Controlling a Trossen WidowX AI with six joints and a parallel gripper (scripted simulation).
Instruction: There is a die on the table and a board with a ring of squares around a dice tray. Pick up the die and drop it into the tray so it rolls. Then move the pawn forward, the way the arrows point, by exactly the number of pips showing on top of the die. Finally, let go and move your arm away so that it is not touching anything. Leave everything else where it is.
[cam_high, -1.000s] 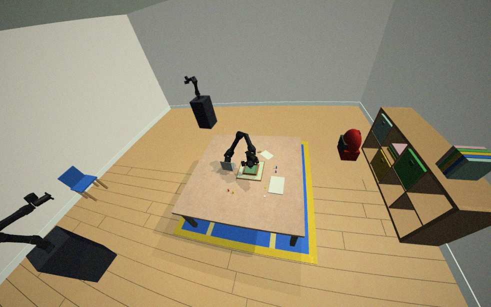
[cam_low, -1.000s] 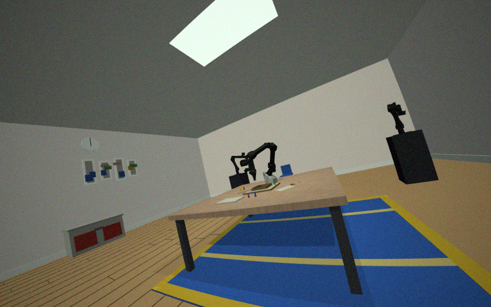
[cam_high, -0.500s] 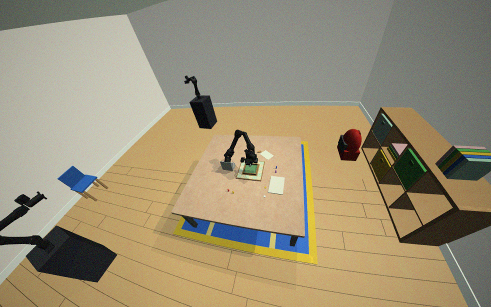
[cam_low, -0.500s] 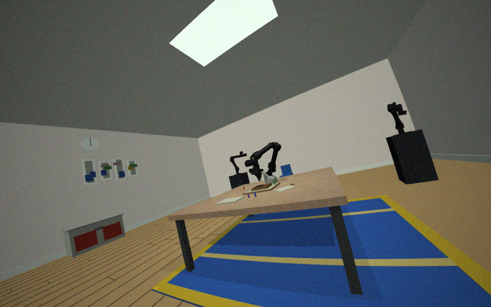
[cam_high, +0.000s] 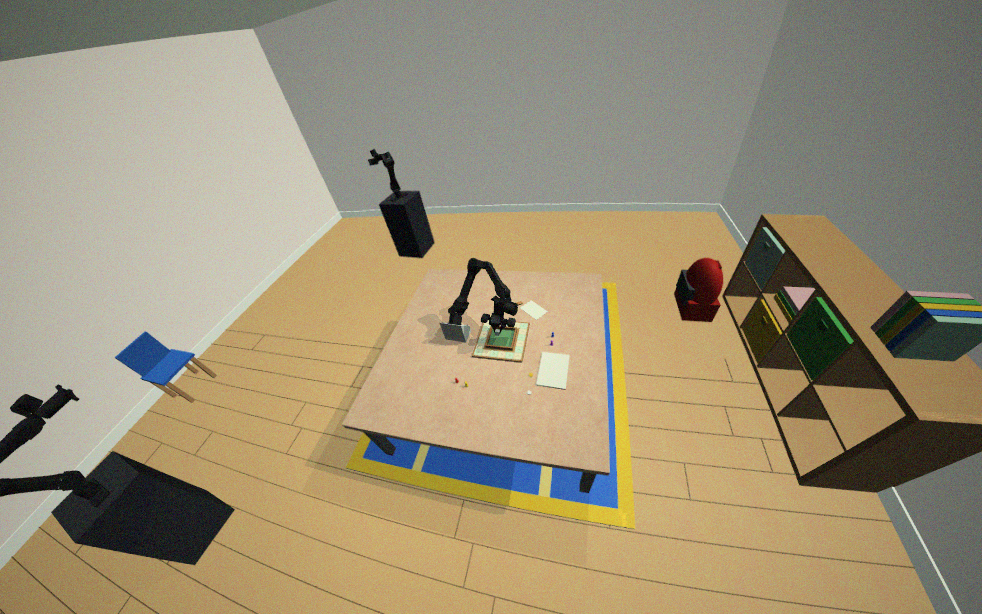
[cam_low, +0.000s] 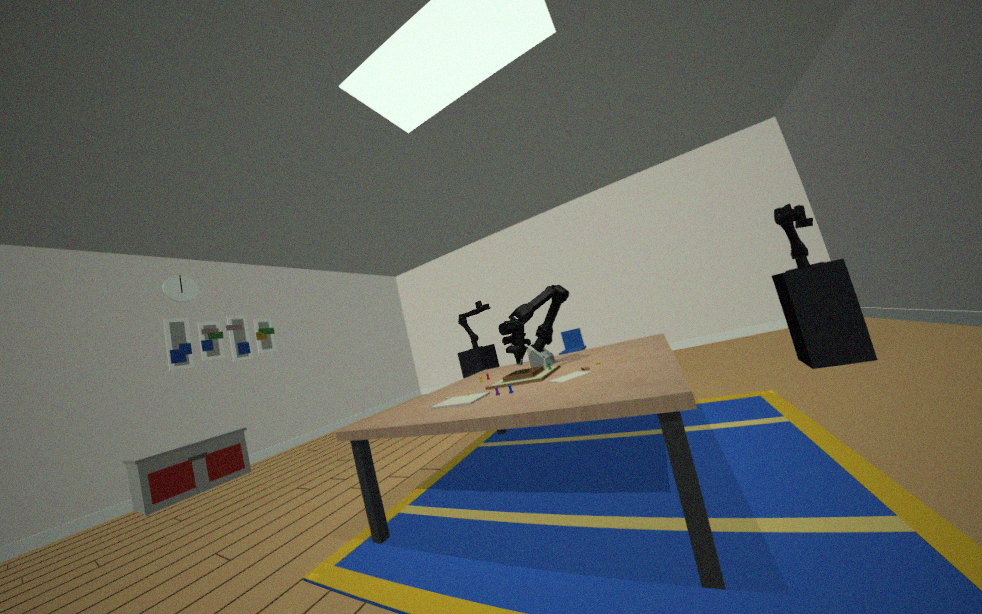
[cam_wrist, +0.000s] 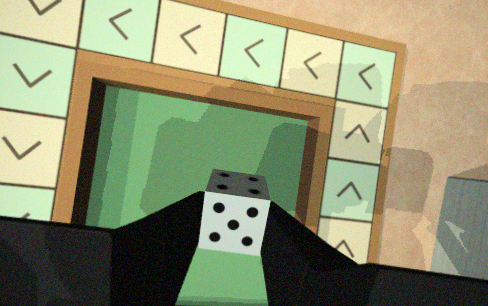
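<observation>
Right now the green pawn is 12 cm to the left of my gripper tip, 6 cm behind it and 5 cm below it. From my gripper tip the other things lie so: green felt dice tray: 7 cm below, 2 cm to the left, 1 cm ahead; then white die: right at my gripper tip.
</observation>
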